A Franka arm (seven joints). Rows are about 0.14 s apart.
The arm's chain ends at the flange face. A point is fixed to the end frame.
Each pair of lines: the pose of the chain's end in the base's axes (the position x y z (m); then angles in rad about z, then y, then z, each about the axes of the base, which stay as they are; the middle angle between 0 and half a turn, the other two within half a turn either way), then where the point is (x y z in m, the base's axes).
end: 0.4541 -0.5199 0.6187 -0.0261 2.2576 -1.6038
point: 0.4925 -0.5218 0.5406
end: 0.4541 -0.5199 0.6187 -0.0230 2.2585 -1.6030
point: 0.4927 -0.5218 0.5407
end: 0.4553 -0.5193 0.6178 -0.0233 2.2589 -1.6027
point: 0.4939 -0.5211 0.5398
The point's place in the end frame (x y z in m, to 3 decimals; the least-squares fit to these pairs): 0.059 0.040 0.050
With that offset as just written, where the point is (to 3 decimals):
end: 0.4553 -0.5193 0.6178 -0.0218 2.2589 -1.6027
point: 0.494 -0.521 0.540
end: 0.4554 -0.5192 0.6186 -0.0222 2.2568 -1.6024
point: 0.494 -0.521 0.541
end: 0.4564 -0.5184 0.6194 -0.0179 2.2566 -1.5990
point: 0.495 -0.520 0.542
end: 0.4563 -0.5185 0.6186 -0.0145 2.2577 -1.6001
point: 0.495 -0.521 0.541
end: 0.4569 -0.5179 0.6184 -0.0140 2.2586 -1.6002
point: 0.496 -0.520 0.541
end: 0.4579 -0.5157 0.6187 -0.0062 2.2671 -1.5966
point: 0.498 -0.517 0.541
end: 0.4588 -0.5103 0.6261 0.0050 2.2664 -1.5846
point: 0.499 -0.512 0.549
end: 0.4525 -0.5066 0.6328 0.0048 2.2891 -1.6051
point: 0.493 -0.507 0.556
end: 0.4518 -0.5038 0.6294 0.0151 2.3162 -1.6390
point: 0.493 -0.504 0.553
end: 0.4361 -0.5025 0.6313 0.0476 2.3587 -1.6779
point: 0.479 -0.502 0.556
